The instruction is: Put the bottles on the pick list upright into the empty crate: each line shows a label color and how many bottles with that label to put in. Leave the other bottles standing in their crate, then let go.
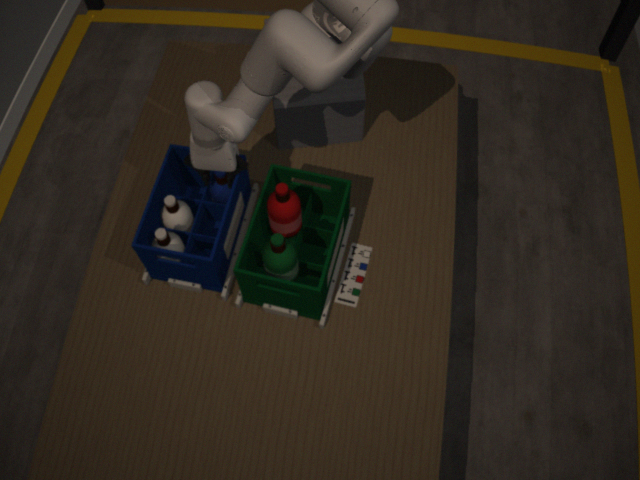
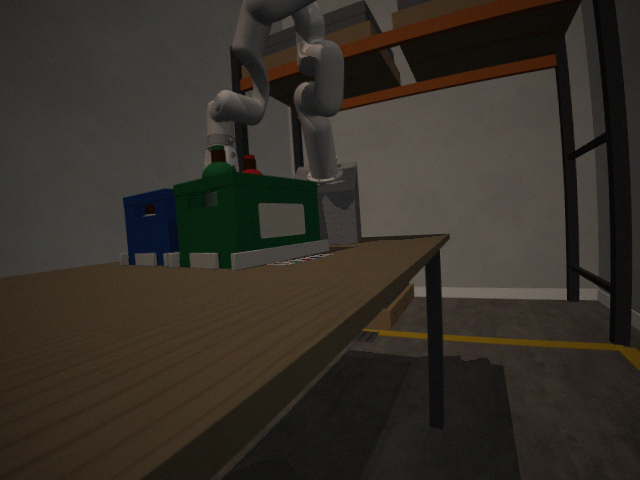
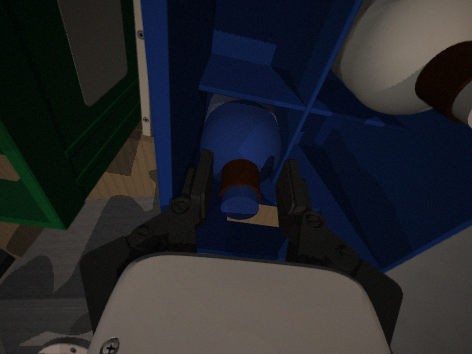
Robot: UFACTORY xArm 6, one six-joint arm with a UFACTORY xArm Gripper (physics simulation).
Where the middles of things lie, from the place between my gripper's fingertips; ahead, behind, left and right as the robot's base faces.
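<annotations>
My gripper's 20 mm past the blue bottle (image 3: 244,136) and 50 mm above it. Counting from my hand, the pick list (image 1: 358,258) is 330 mm to the left of it, 120 mm ahead of it and 140 mm below it. There's a green bottle (image 1: 279,254) too, 180 mm ahead of my hand, 180 mm to the left of it and 30 mm above it, and the red bottle (image 1: 283,205) is 170 mm to the left of my hand, 60 mm ahead of it and 30 mm above it.
</annotations>
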